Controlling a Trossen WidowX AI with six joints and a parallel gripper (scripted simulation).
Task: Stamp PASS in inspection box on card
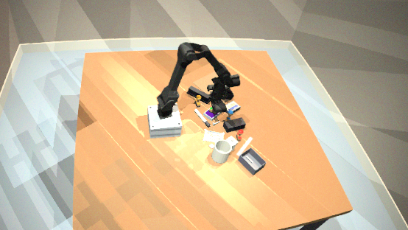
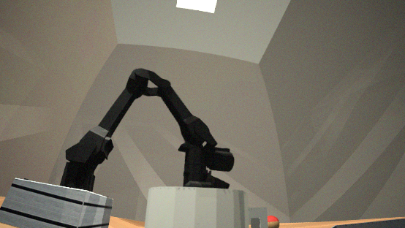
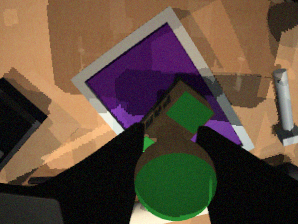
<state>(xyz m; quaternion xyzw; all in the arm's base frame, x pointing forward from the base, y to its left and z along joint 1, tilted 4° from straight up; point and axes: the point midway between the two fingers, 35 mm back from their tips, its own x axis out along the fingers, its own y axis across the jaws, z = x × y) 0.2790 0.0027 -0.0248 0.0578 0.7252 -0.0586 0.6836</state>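
Right now the green-knobbed stamp is right at my gripper tip. Also, from my gripper tip: purple ink pad (30 mm below); yellow-knobbed stamp (90 mm to the left, 60 mm behind, 20 mm below); marker (70 mm behind, 40 mm to the right, 30 mm below).
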